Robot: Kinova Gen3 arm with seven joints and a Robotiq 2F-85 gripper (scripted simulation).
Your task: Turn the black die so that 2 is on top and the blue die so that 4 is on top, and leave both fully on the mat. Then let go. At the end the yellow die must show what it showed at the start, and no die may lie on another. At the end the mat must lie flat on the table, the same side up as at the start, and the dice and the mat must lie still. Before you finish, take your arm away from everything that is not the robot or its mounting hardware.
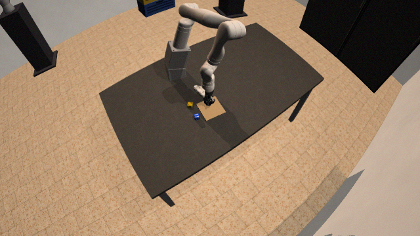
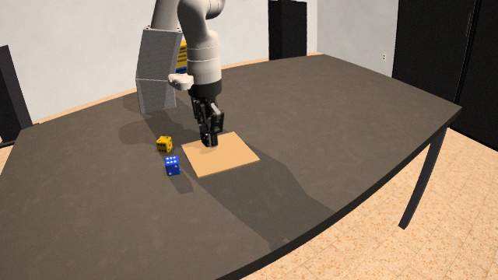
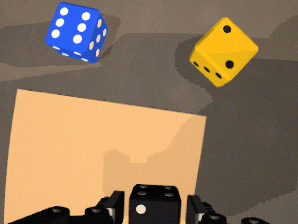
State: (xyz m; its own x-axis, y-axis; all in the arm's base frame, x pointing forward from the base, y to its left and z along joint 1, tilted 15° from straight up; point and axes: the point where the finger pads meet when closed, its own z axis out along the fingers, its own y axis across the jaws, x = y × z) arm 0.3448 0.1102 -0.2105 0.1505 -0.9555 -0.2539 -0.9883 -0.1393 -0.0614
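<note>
My hand is 10 mm above the black die. From my hand the other things lie so: blue die (100 mm to the right, 70 mm ahead, 10 mm below); yellow die (110 mm to the right, 20 mm behind, 10 mm below); tan mat (40 mm ahead, 20 mm below, 10 mm to the left).
</note>
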